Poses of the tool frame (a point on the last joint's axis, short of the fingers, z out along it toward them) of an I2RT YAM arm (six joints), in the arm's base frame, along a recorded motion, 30 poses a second.
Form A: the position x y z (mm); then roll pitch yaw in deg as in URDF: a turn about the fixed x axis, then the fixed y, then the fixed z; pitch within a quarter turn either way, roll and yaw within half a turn.
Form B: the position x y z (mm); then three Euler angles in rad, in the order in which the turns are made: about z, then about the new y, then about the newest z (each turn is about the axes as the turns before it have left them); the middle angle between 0 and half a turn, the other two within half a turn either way. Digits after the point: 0 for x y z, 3 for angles.
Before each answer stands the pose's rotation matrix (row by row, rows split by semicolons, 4 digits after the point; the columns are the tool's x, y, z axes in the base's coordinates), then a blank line. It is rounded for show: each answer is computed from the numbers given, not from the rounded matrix.
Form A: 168 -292 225 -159.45 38.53 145.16
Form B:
-0.6421 0.7144 0.2782; 0.4469 0.6436 -0.6213; -0.6229 -0.2746 -0.7325

168 -292 225 -1.150 2.393 -0.415
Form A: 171 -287 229 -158.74 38.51 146.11
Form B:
-0.6496 0.7071 0.2795; 0.4363 0.6477 -0.6246; -0.6227 -0.2837 -0.7292

171 -287 229 -1.150 2.388 -0.428
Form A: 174 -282 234 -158.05 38.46 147.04
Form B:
-0.6570 0.6997 0.2807; 0.4260 0.6517 -0.6275; -0.6220 -0.2927 -0.7263

174 -282 234 -1.150 2.384 -0.440
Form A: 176 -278 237 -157.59 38.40 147.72
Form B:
-0.6626 0.6939 0.2819; 0.4185 0.6551 -0.6290; -0.6211 -0.2988 -0.7245

176 -278 237 -1.149 2.381 -0.448
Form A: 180 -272 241 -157.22 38.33 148.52
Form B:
-0.6690 0.6863 0.2855; 0.4096 0.6609 -0.6288; -0.6202 -0.3037 -0.7233

180 -272 241 -1.145 2.379 -0.455
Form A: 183 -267 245 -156.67 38.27 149.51
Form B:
-0.6765 0.6773 0.2891; 0.3984 0.6668 -0.6298; -0.6194 -0.3109 -0.7209

183 -267 245 -1.140 2.376 -0.465
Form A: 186 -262 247 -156.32 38.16 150.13
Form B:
-0.6818 0.6713 0.2906; 0.3916 0.6706 -0.6301; -0.6179 -0.3158 -0.7201

186 -262 247 -1.139 2.375 -0.472
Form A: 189 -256 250 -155.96 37.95 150.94
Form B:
-0.6893 0.6626 0.2931; 0.3830 0.6766 -0.6289; -0.6150 -0.3212 -0.7202

189 -256 250 -1.135 2.375 -0.481
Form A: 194 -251 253 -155.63 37.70 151.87
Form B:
-0.6978 0.6520 0.2967; 0.3730 0.6843 -0.6265; -0.6115 -0.3265 -0.7207

194 -251 253 -1.129 2.376 -0.490
